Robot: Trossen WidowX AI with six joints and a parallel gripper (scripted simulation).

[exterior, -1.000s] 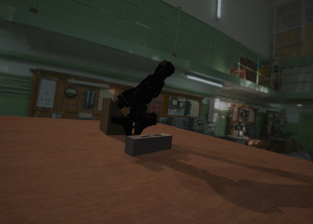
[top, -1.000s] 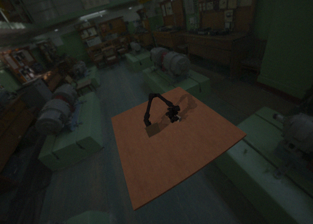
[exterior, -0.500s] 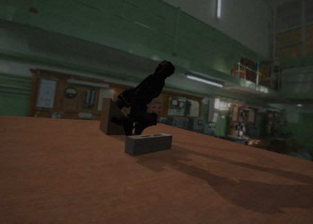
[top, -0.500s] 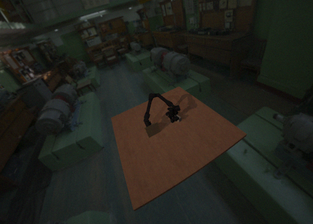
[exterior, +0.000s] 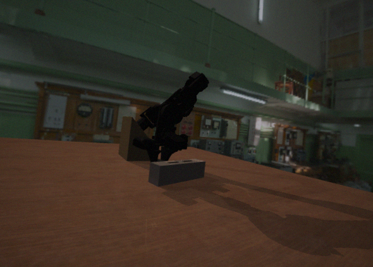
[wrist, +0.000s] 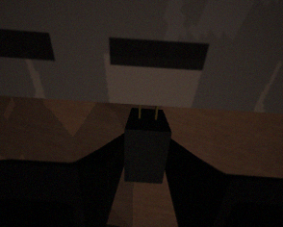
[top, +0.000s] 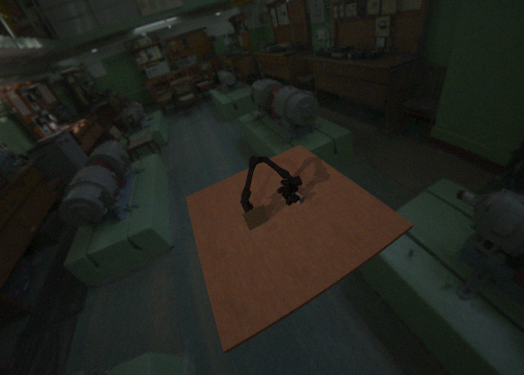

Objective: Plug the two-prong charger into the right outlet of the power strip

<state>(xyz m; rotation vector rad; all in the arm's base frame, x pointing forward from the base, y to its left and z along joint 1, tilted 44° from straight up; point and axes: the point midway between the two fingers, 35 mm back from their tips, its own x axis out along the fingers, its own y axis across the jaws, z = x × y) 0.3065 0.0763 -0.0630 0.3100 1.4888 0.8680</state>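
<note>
My gripper tip is 2 cm short of the two-prong charger, 1 cm to the right of it and 1 cm below it.
</note>
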